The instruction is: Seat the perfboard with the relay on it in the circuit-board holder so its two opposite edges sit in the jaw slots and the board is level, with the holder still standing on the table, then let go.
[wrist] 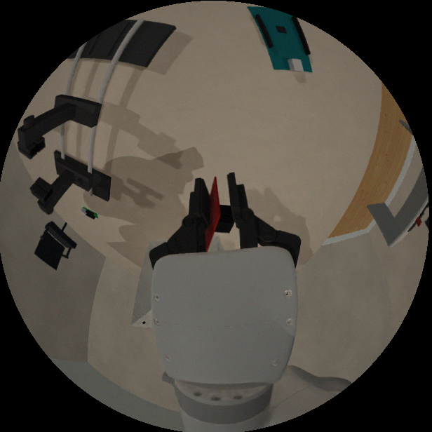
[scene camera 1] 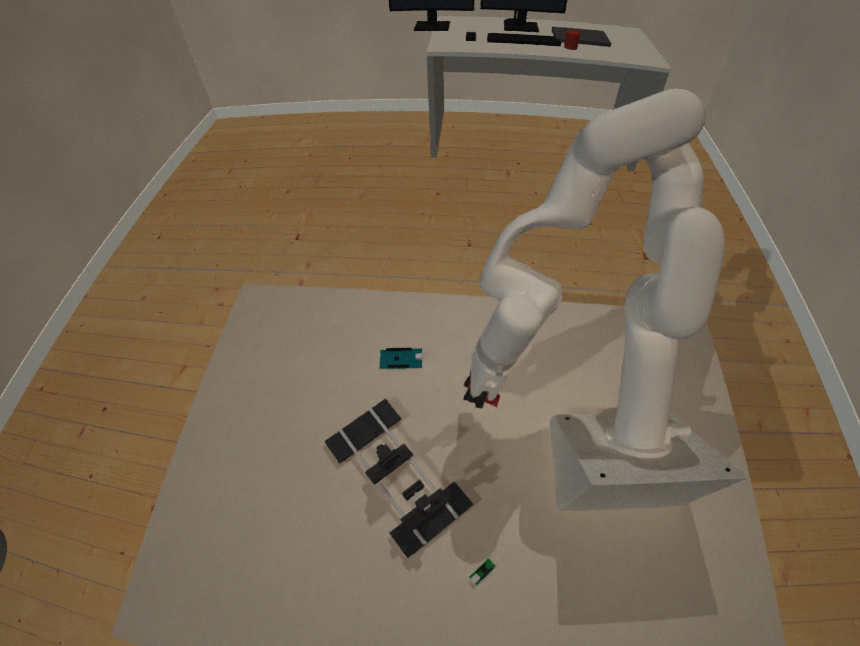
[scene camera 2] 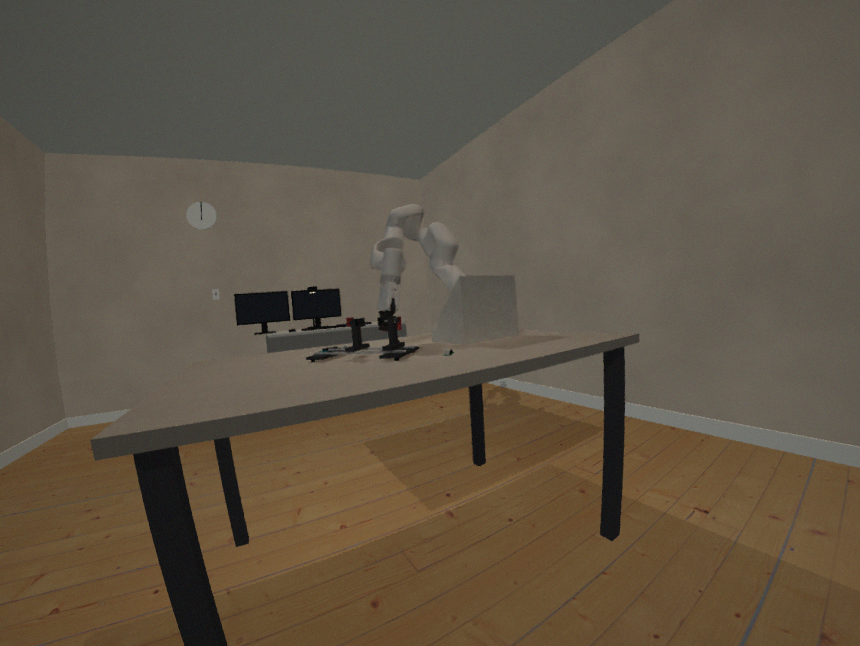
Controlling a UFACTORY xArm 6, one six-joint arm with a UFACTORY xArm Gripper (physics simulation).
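Places are measured from the arm's base along level axes (x ahead, y left, z up), in centimetres.
Pixels of known places: gripper, between the fingertips: [scene camera 1: 470, 392] [scene camera 2: 384, 330]; arm's base, origin of its link: [scene camera 1: 637, 441] [scene camera 2: 472, 303].
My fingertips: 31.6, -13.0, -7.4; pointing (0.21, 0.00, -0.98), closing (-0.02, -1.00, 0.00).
Observation:
Ahead of a thing's pixels: the offset from my fingertips to its top centre, as dx, dy, dz.
The red perfboard {-2.9, +0.4, +4.7} [scene camera 1: 493, 399] [scene camera 2: 399, 323] [wrist: 213, 215] carries the black relay [wrist: 225, 218] on one face. My gripper [scene camera 1: 478, 396] [wrist: 217, 184] is shut on the board and relay. In the wrist view the board stands steeply on edge, its bare face by the left finger and the relay on the right finger's side. The gripper holds it above the table, beside the holder and apart from it. The black circuit-board holder {+14.9, +16.8, +5.6} [scene camera 1: 362, 431] [scene camera 2: 356, 335] [wrist: 77, 110] stands on the table with its two jaw posts upright and no board between them. The jaw slots are too small to make out.
A teal circuit board {+16.5, -11.2, -4.9} [scene camera 1: 389, 358] [wrist: 282, 42] lies behind the holder in scene camera 1. A small green board [scene camera 1: 482, 572] [scene camera 2: 448, 352] [wrist: 90, 213] lies near the holder's front end. The robot's grey base [scene camera 1: 611, 493] [scene camera 2: 486, 309] stands to the right. A desk with monitors is at the back.

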